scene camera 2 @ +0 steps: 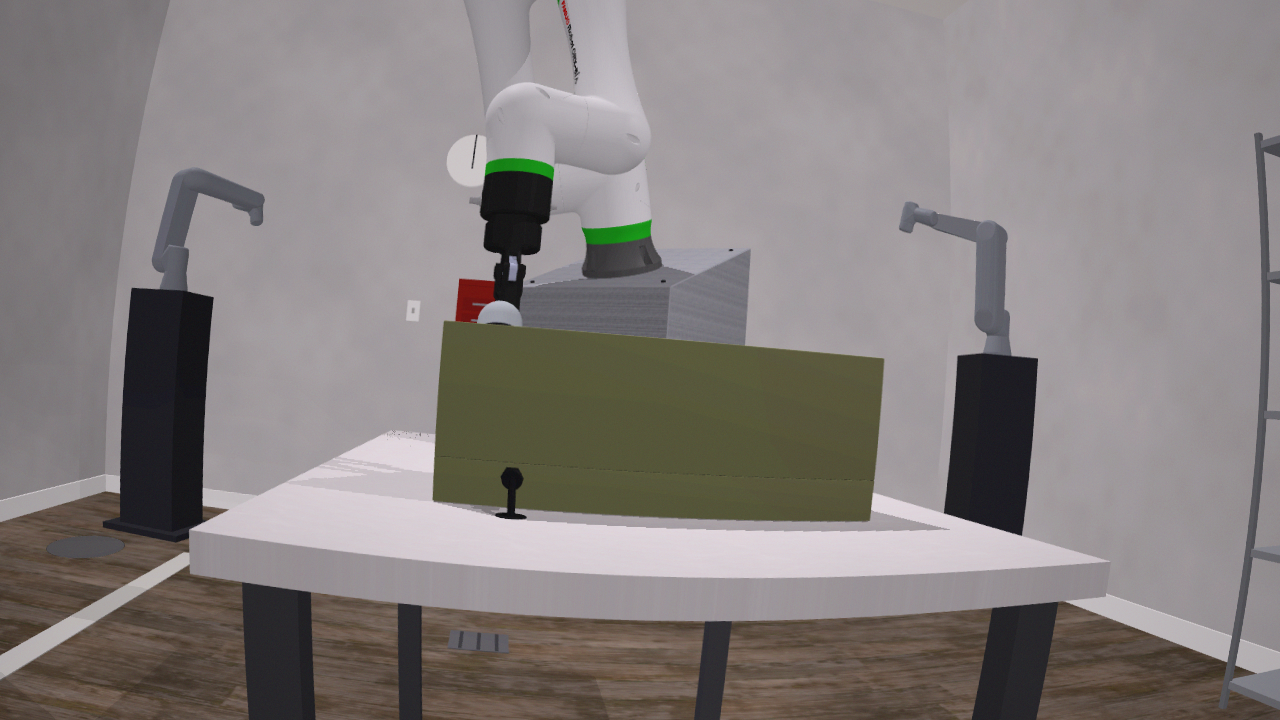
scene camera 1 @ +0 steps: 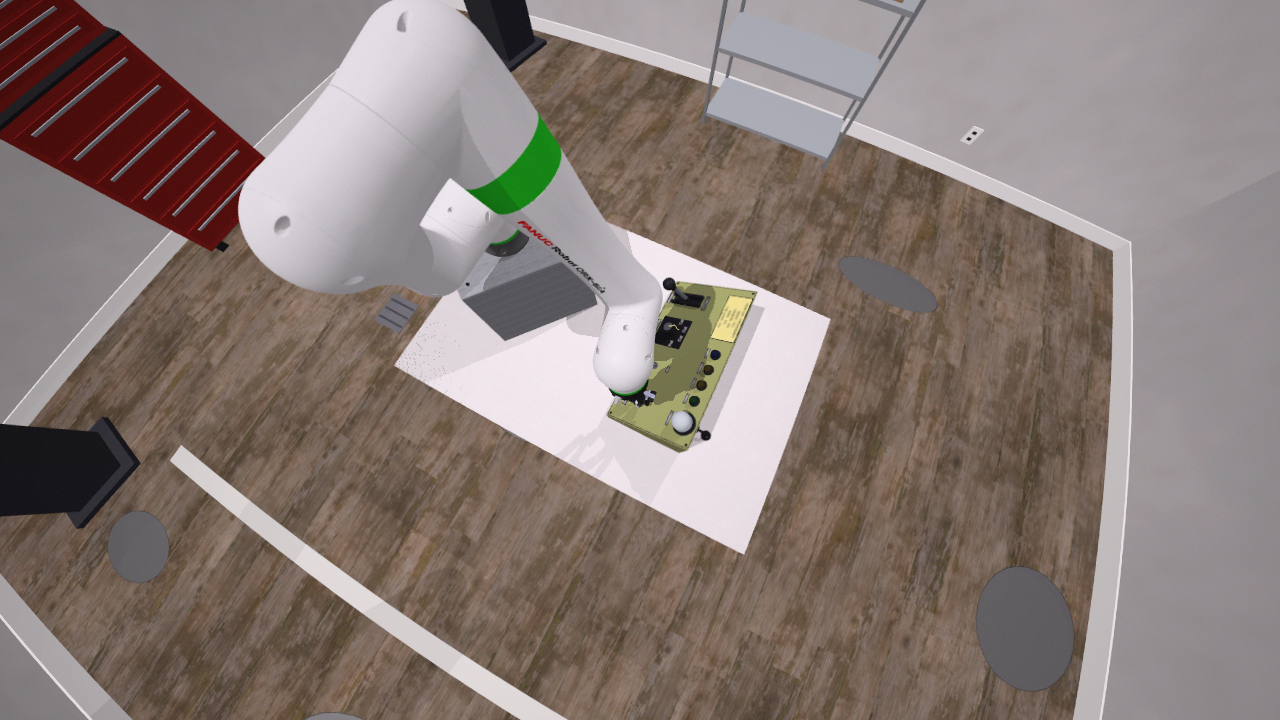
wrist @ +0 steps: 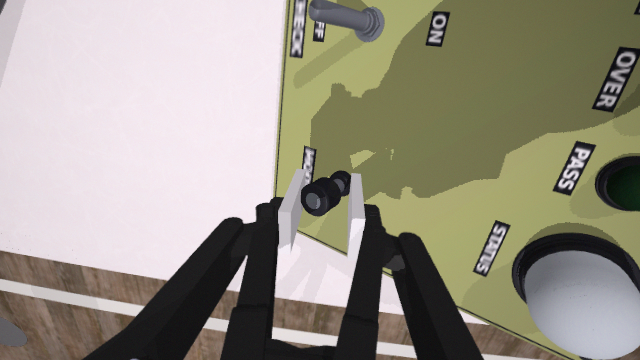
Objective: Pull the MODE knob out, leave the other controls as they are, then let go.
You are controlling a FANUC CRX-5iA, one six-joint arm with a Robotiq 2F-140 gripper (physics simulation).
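Places are measured from the arm's base along level axes (x ahead, y left, z up), in centimetres.
Where they show: gripper, fingertip midpoint: (scene camera 1: 632,400) (wrist: 327,188); arm's base at its link origin: (scene camera 2: 622,269) (scene camera 1: 501,227).
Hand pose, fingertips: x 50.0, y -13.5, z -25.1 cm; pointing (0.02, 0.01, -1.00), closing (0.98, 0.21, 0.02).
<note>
Each offset is from my fingertips to the top centre of the thing. "spot": to the spot under its first point.
The black MODE knob @[dx -1.0, dy +0.2, dz +3.6 cm] (wrist: 317,199) stands out from the olive control box (scene camera 1: 646,424) (scene camera 2: 662,420) (wrist: 450,200), near a corner, beside its partly covered MODE label @[dx -2.0, dy +0.0, dz -2.1 cm] (wrist: 309,162). My gripper (scene camera 1: 640,396) (scene camera 2: 508,295) (wrist: 327,188) is over that corner. Its two light pads stand partway together on either side of the knob. In the wrist view the knob's cap is close to the left pad and a gap shows at the right pad, so the pads are not seen clamped on it. In scene camera 2 the box hides the knob.
A grey toggle switch @[dx -2.4, dy +12.1, dz +2.8 cm] (wrist: 345,17) is near the knob. The white STATUS dome @[spot: dx +14.8, dy +1.0, dz +11.9 cm] (scene camera 1: 682,421) (scene camera 2: 499,313) (wrist: 585,300) and the green PASS lamp @[spot: dx +14.4, dy +7.5, dz +9.0 cm] (scene camera 1: 693,401) (wrist: 625,185) lie to the right in the wrist view. A black ball-ended lever @[dx -10.9, dy +35.1, dz +6.2 cm] (scene camera 1: 669,284) is at the box's other end.
</note>
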